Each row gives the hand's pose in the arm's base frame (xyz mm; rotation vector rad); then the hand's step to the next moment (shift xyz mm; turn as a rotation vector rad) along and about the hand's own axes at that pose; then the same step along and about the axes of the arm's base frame.
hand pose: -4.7 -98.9 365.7 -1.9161 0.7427 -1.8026
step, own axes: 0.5 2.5 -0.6 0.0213 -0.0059 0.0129
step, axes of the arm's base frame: -0.8 -2.2 -1.1 0.0140 -0.0096 0.0192
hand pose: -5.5 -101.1 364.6 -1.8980 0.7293 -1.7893
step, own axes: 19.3 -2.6 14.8 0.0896 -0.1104 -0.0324
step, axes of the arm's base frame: 15.5 -11.0 15.4 -0.0205 0.0293 0.1414
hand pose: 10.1 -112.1 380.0 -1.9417 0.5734 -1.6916
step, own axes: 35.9 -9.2 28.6 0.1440 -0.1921 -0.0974
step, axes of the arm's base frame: 33.3 -12.0 30.7 -0.0780 0.0544 0.2410
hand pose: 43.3 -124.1 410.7 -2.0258 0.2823 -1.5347
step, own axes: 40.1 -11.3 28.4 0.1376 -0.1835 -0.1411
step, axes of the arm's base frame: 37.3 -1.6 33.9 -0.1193 0.0368 0.2386
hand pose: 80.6 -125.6 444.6 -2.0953 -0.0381 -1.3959
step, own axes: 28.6 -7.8 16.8 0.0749 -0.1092 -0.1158
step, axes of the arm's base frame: 23.9 6.1 23.5 -0.1004 0.0080 0.1442
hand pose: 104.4 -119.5 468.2 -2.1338 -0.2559 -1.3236
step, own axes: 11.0 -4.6 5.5 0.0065 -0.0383 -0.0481
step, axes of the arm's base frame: 7.3 5.3 9.6 -0.0503 0.0014 0.0359
